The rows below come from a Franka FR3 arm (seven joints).
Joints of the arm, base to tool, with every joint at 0 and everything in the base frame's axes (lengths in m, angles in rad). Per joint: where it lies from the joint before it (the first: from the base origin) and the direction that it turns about. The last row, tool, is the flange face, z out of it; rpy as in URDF.
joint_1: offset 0 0 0.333 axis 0 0 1
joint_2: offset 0 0 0 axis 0 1 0
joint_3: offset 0 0 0.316 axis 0 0 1
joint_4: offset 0.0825 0 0 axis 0 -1 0
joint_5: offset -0.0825 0 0.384 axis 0 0 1
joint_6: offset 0 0 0 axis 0 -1 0
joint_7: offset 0.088 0 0 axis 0 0 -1
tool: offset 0 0 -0.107 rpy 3.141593 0 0
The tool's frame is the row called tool.
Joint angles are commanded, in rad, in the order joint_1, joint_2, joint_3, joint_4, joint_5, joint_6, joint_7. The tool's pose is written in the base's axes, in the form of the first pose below.
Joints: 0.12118, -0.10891, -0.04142, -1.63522, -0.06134, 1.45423, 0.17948
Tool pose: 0.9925 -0.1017 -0.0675 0.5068; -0.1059 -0.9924 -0.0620 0.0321; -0.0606 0.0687 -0.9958 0.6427; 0 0 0 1
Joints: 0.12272, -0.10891, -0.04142, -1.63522, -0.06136, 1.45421, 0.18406
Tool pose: 0.9922 -0.1048 -0.0674 0.5067; -0.1090 -0.9921 -0.0621 0.0328; -0.0603 0.0690 -0.9958 0.6427; 0 0 0 1
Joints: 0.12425, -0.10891, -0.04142, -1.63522, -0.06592, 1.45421, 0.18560
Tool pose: 0.9922 -0.1050 -0.0669 0.5067; -0.1094 -0.9918 -0.0667 0.0331; -0.0594 0.0735 -0.9955 0.6427; 0 0 0 1
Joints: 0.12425, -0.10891, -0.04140, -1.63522, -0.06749, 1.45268, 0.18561
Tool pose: 0.9921 -0.1050 -0.0683 0.5065; -0.1097 -0.9916 -0.0684 0.0329; -0.0606 0.0754 -0.9953 0.6426; 0 0 0 1
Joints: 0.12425, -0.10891, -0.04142, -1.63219, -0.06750, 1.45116, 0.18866
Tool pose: 0.9919 -0.1083 -0.0668 0.5064; -0.1128 -0.9913 -0.0683 0.0329; -0.0588 0.0753 -0.9954 0.6439; 0 0 0 1
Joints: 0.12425, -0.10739, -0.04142, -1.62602, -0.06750, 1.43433, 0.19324
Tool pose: 0.9905 -0.1130 -0.0789 0.5051; -0.1185 -0.9905 -0.0692 0.0327; -0.0704 0.0779 -0.9945 0.6446; 0 0 0 1
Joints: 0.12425, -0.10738, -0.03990, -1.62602, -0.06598, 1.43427, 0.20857
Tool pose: 0.9888 -0.1266 -0.0790 0.5050; -0.1320 -0.9889 -0.0680 0.0337; -0.0695 0.0777 -0.9946 0.6446; 0 0 0 1
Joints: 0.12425, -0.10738, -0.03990, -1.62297, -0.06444, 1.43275, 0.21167
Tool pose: 0.9885 -0.1298 -0.0776 0.5048; -0.1350 -0.9886 -0.0663 0.0338; -0.0681 0.0760 -0.9948 0.6458; 0 0 0 1
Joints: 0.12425, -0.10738, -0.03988, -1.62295, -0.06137, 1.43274, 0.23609
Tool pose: 0.9850 -0.1537 -0.0779 0.5048; -0.1587 -0.9853 -0.0633 0.0342; -0.0670 0.0747 -0.9950 0.6458; 0 0 0 1
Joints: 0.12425, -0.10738, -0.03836, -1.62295, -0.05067, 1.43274, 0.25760
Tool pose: 0.9818 -0.1727 -0.0786 0.5046; -0.1771 -0.9828 -0.0530 0.0363; -0.0681 0.0660 -0.9955 0.6458; 0 0 0 1
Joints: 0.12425, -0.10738, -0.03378, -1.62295, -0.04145, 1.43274, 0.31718
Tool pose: 0.9709 -0.2259 -0.0791 0.5043; -0.2298 -0.9722 -0.0448 0.0398; -0.0668 0.0617 -0.9959 0.6457; 0 0 0 1
